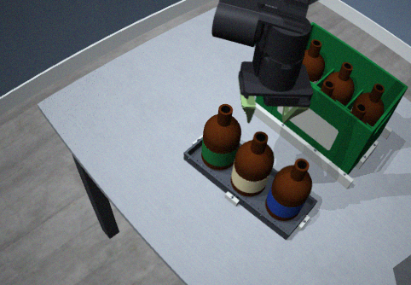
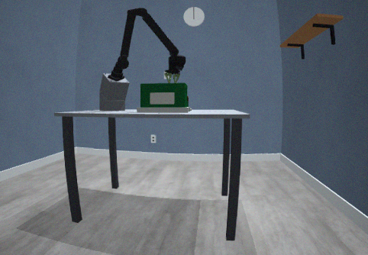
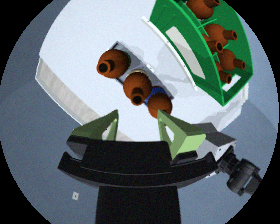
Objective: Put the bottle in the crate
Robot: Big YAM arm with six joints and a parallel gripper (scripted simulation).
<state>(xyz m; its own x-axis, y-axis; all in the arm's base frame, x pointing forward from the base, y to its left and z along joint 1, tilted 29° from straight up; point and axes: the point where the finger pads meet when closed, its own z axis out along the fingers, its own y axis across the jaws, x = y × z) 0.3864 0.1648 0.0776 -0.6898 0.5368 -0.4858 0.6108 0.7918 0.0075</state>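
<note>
My gripper is now 13 cm above the brown bottle. Round my hand: grey tray (20 cm below); crate (25 cm to the right, 13 cm below, 1 cm behind).
</note>
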